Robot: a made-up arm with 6 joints.
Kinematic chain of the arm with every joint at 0, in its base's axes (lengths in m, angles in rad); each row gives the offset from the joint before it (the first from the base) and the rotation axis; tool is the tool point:
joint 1: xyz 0 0 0.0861 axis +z
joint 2: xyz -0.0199 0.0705 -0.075 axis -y
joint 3: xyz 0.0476 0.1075 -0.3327 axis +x
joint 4: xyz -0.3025 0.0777 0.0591 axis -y
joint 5: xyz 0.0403 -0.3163 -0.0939 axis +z
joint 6: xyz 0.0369 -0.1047 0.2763 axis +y
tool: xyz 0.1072 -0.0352 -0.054
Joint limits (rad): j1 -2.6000..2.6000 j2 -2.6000..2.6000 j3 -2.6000..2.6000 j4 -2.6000..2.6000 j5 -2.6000..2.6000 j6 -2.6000..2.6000
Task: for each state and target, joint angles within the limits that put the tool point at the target. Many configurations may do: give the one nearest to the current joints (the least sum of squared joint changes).
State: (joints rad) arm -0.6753 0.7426 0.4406 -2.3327 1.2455 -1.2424
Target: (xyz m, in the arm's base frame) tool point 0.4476 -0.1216 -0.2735
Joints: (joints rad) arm -0.5402 1.0933 0.3471 -1.8014 1.5299 -1.2346
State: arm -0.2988 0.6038 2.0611 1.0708 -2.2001 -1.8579
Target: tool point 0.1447 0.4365 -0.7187
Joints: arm -0.8009 0.5732 2.4195 1.4359 -1.8436 -1.5688
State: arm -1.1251 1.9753 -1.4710 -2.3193 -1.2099 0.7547
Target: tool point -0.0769 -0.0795 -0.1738
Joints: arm -1.3112 1.8428 -0.8632 -2.4365 -0.8918 0.4571
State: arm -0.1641 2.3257 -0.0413 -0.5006 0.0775 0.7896
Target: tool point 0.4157 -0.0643 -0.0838
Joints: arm 0.3593 1.7071 0.2606 -0.5909 -0.0490 0.9579
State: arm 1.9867 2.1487 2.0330 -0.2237 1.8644 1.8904
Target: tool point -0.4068 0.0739 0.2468
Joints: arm 2.6000 2.3582 1.7118 -0.5667 2.2972 1.0761
